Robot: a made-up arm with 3 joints.
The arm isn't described. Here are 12 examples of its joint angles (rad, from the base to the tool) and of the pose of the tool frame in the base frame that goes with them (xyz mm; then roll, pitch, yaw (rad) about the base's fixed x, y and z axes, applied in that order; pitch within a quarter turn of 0, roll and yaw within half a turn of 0).
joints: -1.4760 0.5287 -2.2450
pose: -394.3 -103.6 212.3 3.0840 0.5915 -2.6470
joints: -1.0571 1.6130 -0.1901
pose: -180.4 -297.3 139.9 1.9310 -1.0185 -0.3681
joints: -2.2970 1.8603 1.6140
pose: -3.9 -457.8 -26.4 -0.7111 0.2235 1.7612
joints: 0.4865 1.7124 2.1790
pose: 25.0 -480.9 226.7 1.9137 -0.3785 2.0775
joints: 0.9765 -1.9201 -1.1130
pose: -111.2 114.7 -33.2 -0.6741 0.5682 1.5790
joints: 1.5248 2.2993 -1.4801
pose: -13.1 -346.6 23.4 0.0346 0.1213 -2.2956
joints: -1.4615 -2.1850 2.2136
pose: 290.6 191.4 17.6 -0.1066 0.5770 -2.2461
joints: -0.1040 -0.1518 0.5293
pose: -123.4 120.3 382.4 -0.1654 0.4190 -0.0837
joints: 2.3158 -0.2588 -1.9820
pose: 169.0 152.5 -181.5 0.1833 0.3120 0.2491
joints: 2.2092 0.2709 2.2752
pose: 407.8 -34.3 -171.5 -2.5553 -1.2784 2.3557
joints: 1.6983 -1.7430 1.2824
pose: -131.6 256.6 204.2 3.0098 0.3078 -1.4374
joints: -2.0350 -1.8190 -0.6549
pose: 124.9 123.2 149.6 2.3824 -0.8886 1.9294
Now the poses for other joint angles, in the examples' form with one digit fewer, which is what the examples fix.
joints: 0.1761 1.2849 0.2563
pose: -32 -266 357 1.338 0.242 0.253
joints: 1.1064 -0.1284 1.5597
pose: 319 126 346 -3.077 0.471 -2.997
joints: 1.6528 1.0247 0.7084
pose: 331 -237 160 -3.039 0.817 2.193
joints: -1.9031 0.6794 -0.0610
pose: -289 -100 -69 -2.559 -1.189 -3.039
